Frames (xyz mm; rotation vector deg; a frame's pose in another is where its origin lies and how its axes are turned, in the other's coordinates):
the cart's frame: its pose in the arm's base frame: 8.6 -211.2 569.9 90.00 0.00 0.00
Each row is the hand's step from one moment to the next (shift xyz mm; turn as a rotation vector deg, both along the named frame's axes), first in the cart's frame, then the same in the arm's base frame.
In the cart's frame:
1: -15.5 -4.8 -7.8 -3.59 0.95 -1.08
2: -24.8 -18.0 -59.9 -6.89 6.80 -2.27
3: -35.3 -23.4 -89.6 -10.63 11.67 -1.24
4: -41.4 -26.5 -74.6 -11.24 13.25 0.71
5: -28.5 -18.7 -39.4 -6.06 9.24 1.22
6: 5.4 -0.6 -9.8 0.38 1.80 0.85
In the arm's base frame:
1: -15.5 7.8 -4.8 -3.59 1.08 0.95
2: -24.8 59.9 -18.0 -6.89 2.27 6.80
3: -35.3 89.6 -23.4 -10.63 1.24 11.67
4: -41.4 74.6 -26.5 -11.24 -0.71 13.25
5: -28.5 39.4 -18.7 -6.06 -1.22 9.24
6: 5.4 9.8 -0.6 0.38 -0.85 1.80

